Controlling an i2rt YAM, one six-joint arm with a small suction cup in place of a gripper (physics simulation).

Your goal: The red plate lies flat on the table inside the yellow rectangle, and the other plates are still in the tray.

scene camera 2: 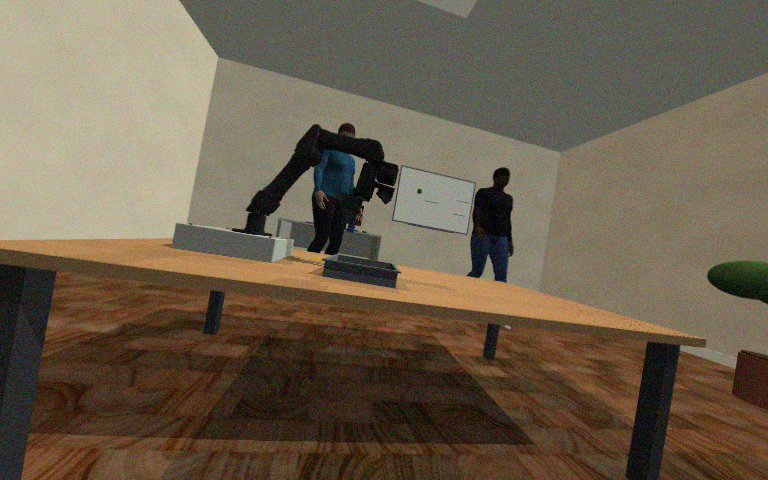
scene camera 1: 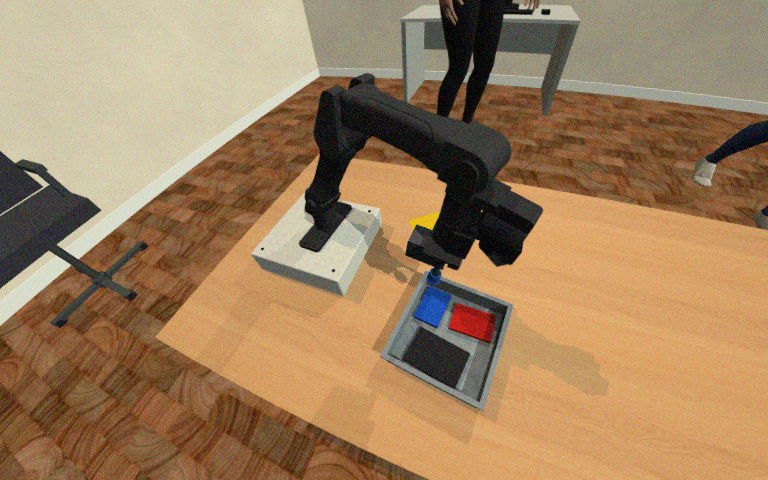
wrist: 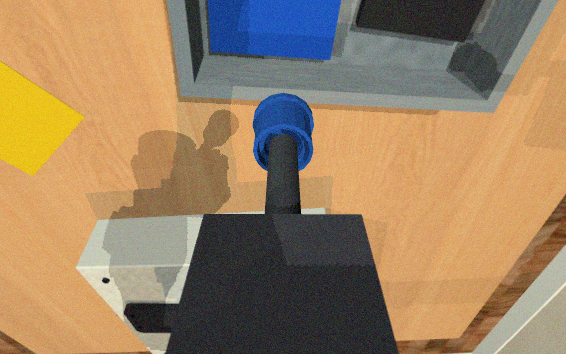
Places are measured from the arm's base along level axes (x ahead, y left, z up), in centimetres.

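Where they show: hand, tool point: [scene camera 2: 349, 231] [scene camera 1: 433, 279] [wrist: 283, 121]; arm's base, link origin: [scene camera 2: 253, 233] [scene camera 1: 327, 225].
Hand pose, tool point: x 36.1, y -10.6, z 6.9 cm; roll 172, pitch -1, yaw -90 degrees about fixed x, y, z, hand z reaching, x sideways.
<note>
Each offset is from my tool point to the top centre of the thing. "spot": to the spot under its first point. Level surfaces: height alone.
A red plate {dx +10.9, dy -0.1, dz -12.9 cm} [scene camera 1: 472, 322] lies flat in the grey tray {dx +6.4, dy -5.6, dz -9.2 cm} [scene camera 1: 502, 345] [scene camera 2: 360, 276] [wrist: 340, 100]. A blue plate {dx +0.7, dy +0.5, dz -12.8 cm} [scene camera 1: 432, 306] [wrist: 272, 27] lies beside it, and a larger black plate {dx +5.3, dy -11.2, dz -12.9 cm} [scene camera 1: 436, 356] [wrist: 420, 17] lies in the tray's near part. The yellow rectangle {spot: dx -11.6, dy +28.9, dz -14.1 cm} [scene camera 1: 423, 221] [wrist: 35, 120] on the table is partly hidden by the arm in scene camera 1; a sliver shows in scene camera 2. My gripper, a blue suction cup [scene camera 1: 433, 276] [scene camera 2: 351, 228] [wrist: 283, 120], is open and holds no plate. It hangs above the table by the tray's edge, near the blue plate. The red plate does not show in the wrist view.
The arm's base stands on a white block [scene camera 1: 300, 271] [scene camera 2: 232, 242] [wrist: 145, 242] on the wooden table {dz -14.2 cm} [scene camera 1: 254, 322] [scene camera 2: 481, 300], to the left of the tray. A person [scene camera 1: 470, 56] [scene camera 2: 334, 181] stands behind the table, with a white desk [scene camera 1: 421, 56] further back. Another person [scene camera 2: 498, 209] stands further right.
</note>
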